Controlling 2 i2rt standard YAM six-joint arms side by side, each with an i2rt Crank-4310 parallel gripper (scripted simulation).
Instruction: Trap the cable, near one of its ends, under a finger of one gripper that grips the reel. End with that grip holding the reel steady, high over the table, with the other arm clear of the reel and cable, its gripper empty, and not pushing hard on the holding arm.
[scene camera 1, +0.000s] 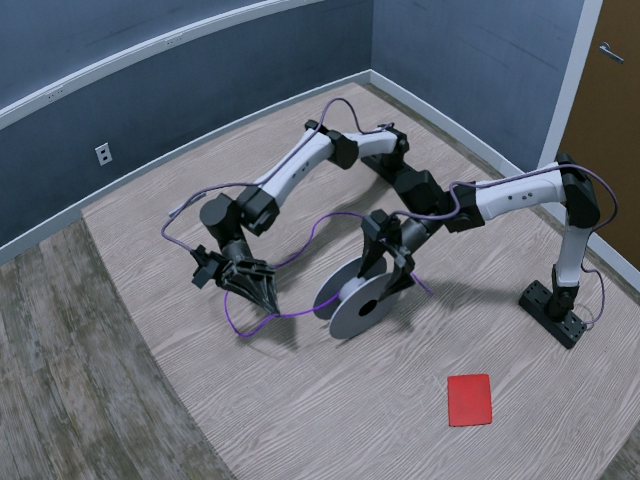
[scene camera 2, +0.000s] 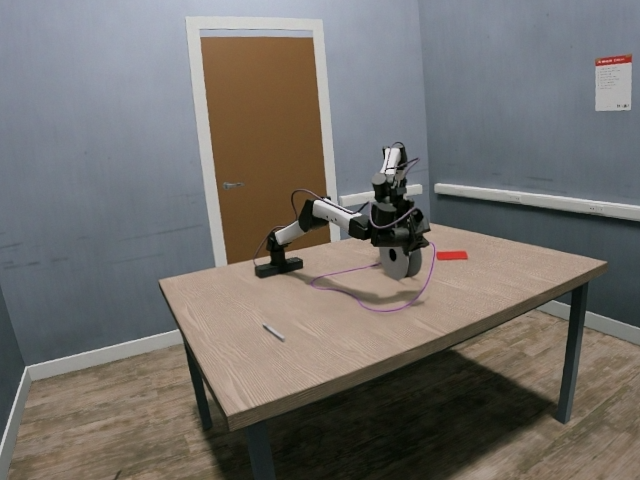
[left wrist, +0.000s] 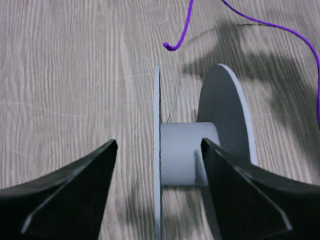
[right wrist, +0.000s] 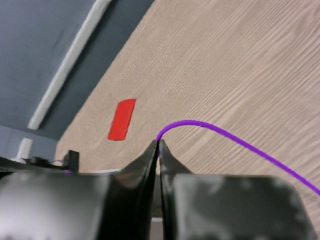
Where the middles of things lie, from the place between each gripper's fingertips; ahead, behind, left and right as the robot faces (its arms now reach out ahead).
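The grey reel (scene camera 2: 395, 263) is 18 cm behind my right hand (scene camera 1: 278, 316), 2 cm to the left of it and 8 cm below it.
From my left hand (scene camera 1: 367, 289), the grey reel is 7 cm below and 3 cm to the right. By its middle, the grey reel is nearer to my left hand than to my right hand.
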